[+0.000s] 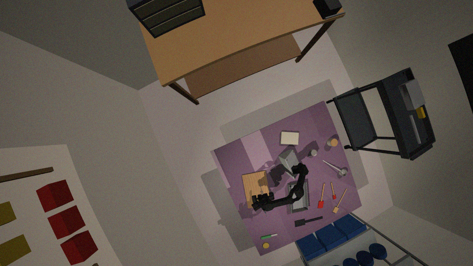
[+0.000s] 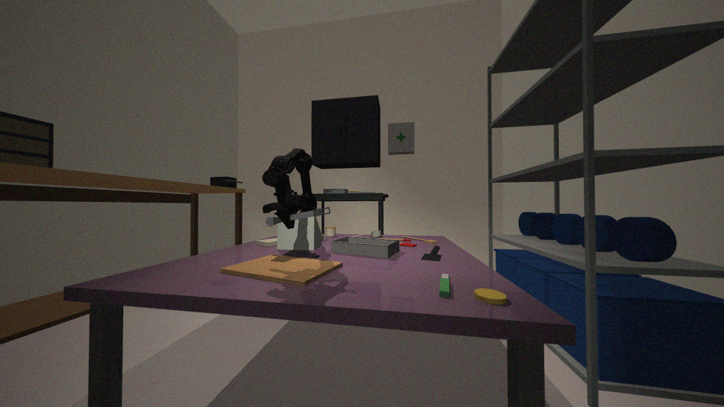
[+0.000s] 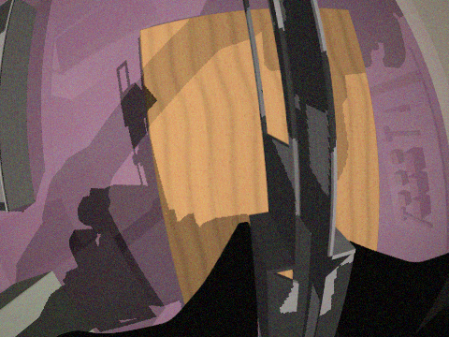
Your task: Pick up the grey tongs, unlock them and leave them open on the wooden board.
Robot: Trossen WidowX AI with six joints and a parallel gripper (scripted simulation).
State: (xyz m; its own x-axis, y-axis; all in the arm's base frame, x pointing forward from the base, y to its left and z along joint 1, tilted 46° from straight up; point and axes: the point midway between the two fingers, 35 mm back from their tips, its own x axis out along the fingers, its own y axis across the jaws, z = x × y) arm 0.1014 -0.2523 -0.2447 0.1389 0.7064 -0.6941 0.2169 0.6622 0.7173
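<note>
The wooden board lies 14 cm below my gripper tip, 3 cm to the right of it and 1 cm behind it. Round my gripper tip: black spatula: 57 cm ahead, 34 cm to the left, 14 cm below; yellow lock piece: 7 cm ahead, 6 cm above, 2 cm to the right; yellow disc: 64 cm ahead, 18 cm to the right, 14 cm below.
</note>
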